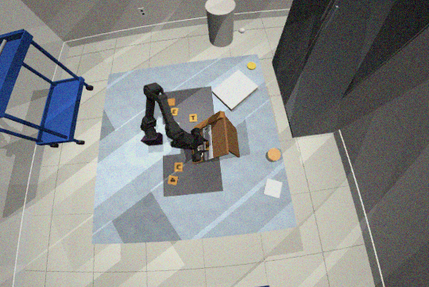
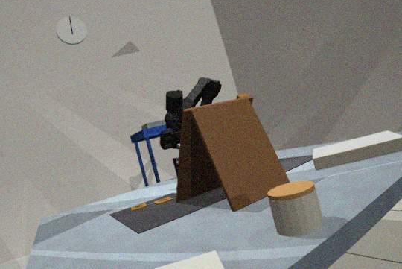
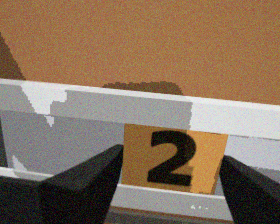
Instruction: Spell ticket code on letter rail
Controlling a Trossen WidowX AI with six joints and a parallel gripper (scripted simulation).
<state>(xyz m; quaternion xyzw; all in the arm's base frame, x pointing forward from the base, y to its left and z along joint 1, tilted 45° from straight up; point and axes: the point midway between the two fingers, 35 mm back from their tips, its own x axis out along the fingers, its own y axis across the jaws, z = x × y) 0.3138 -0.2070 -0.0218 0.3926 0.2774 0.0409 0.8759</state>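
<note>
My gripper tip is 7 cm above the white ticket and 5 cm past it. From my gripper tip the other things lie so: cream slab 41 cm to the left, 28 cm ahead, 14 cm below; tan-lidded jar 39 cm ahead, 13 cm to the right, 13 cm below; white card 33 cm to the right, 33 cm ahead, 16 cm below.
</note>
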